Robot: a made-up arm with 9 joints. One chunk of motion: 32 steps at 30 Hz.
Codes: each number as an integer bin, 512 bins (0 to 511) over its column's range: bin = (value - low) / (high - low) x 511, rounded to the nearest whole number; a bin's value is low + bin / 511 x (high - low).
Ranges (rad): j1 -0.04..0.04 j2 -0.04..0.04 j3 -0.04..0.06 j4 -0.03..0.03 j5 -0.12..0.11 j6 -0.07..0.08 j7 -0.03..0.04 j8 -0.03..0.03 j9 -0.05..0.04
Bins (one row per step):
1: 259 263 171 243 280 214 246 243 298
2: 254 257 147 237 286 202 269 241 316
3: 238 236 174 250 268 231 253 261 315
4: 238 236 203 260 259 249 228 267 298
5: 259 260 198 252 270 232 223 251 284
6: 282 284 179 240 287 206 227 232 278
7: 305 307 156 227 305 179 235 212 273
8: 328 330 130 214 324 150 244 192 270
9: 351 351 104 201 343 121 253 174 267
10: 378 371 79 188 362 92 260 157 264
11: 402 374 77 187 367 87 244 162 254
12: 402 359 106 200 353 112 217 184 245
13: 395 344 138 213 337 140 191 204 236
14: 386 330 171 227 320 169 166 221 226
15: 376 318 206 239 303 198 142 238 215
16: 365 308 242 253 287 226 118 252 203
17: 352 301 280 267 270 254 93 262 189
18: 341 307 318 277 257 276 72 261 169
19: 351 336 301 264 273 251 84 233 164
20: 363 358 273 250 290 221 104 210 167
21: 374 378 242 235 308 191 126 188 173
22: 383 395 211 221 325 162 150 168 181
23: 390 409 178 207 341 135 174 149 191
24: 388 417 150 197 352 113 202 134 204
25: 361 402 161 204 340 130 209 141 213
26: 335 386 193 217 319 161 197 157 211
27: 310 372 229 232 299 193 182 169 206
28: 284 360 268 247 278 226 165 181 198
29: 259 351 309 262 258 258 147 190 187
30: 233 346 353 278 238 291 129 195 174
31: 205 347 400 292 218 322 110 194 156
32: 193 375 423 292 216 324 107 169 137
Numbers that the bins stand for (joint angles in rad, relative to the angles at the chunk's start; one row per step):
1: 0.0005 0.0012 -0.0065 -0.0015 0.0060 -0.0072 0.0037 -0.0015 0.0025
2: -0.0002 0.0002 -0.0112 -0.0022 0.0087 -0.0107 0.0068 -0.0017 0.0057
3: -0.0027 -0.0031 -0.0059 -0.0006 0.0006 -0.0022 0.0047 0.0006 0.0055
4: -0.0027 -0.0031 -0.0003 0.0005 -0.0034 0.0031 0.0012 0.0014 0.0025
5: 0.0005 0.0007 -0.0013 -0.0004 0.0015 -0.0019 0.0005 -0.0005 0.0000
6: 0.0041 0.0045 -0.0050 -0.0018 0.0092 -0.0095 0.0011 -0.0028 -0.0010
7: 0.0077 0.0081 -0.0095 -0.0033 0.0173 -0.0175 0.0022 -0.0051 -0.0019
8: 0.0114 0.0117 -0.0146 -0.0049 0.0258 -0.0260 0.0034 -0.0075 -0.0024
9: 0.0150 0.0150 -0.0196 -0.0064 0.0344 -0.0345 0.0047 -0.0096 -0.0030
10: 0.0192 0.0181 -0.0245 -0.0079 0.0429 -0.0430 0.0056 -0.0116 -0.0035
11: 0.0229 0.0186 -0.0249 -0.0080 0.0452 -0.0445 0.0034 -0.0110 -0.0053
12: 0.0229 0.0162 -0.0193 -0.0065 0.0389 -0.0371 -0.0003 -0.0084 -0.0068
13: 0.0218 0.0139 -0.0130 -0.0050 0.0317 -0.0289 -0.0038 -0.0060 -0.0084
14: 0.0204 0.0117 -0.0065 -0.0033 0.0240 -0.0204 -0.0073 -0.0041 -0.0102
15: 0.0189 0.0098 0.0003 -0.0019 0.0164 -0.0119 -0.0105 -0.0021 -0.0121
16: 0.0171 0.0082 0.0074 -0.0003 0.0092 -0.0037 -0.0138 -0.0004 -0.0142
17: 0.0151 0.0071 0.0148 0.0014 0.0015 0.0046 -0.0173 0.0008 -0.0167
18: 0.0134 0.0081 0.0222 0.0025 -0.0043 0.0110 -0.0201 0.0006 -0.0202
19: 0.0150 0.0126 0.0189 0.0010 0.0029 0.0037 -0.0185 -0.0026 -0.0211
20: 0.0168 0.0160 0.0134 -0.0006 0.0105 -0.0051 -0.0158 -0.0053 -0.0206
21: 0.0186 0.0192 0.0074 -0.0024 0.0186 -0.0139 -0.0127 -0.0079 -0.0195
22: 0.0200 0.0218 0.0013 -0.0041 0.0263 -0.0224 -0.0095 -0.0103 -0.0181
23: 0.0211 0.0240 -0.0052 -0.0057 0.0335 -0.0304 -0.0062 -0.0125 -0.0164
24: 0.0207 0.0253 -0.0106 -0.0069 0.0384 -0.0368 -0.0023 -0.0143 -0.0141
25: 0.0165 0.0229 -0.0085 -0.0060 0.0330 -0.0318 -0.0014 -0.0134 -0.0125
26: 0.0124 0.0204 -0.0022 -0.0045 0.0236 -0.0227 -0.0030 -0.0116 -0.0128
27: 0.0085 0.0182 0.0048 -0.0028 0.0146 -0.0133 -0.0051 -0.0102 -0.0137
28: 0.0045 0.0164 0.0124 -0.0010 0.0051 -0.0037 -0.0074 -0.0087 -0.0151
29: 0.0005 0.0150 0.0205 0.0008 -0.0039 0.0057 -0.0099 -0.0077 -0.0171
30: -0.0035 0.0142 0.0291 0.0026 -0.0129 0.0154 -0.0123 -0.0071 -0.0194
31: -0.0079 0.0143 0.0383 0.0043 -0.0219 0.0245 -0.0149 -0.0072 -0.0225
32: -0.0098 0.0187 0.0428 0.0043 -0.0228 0.0251 -0.0153 -0.0102 -0.0259

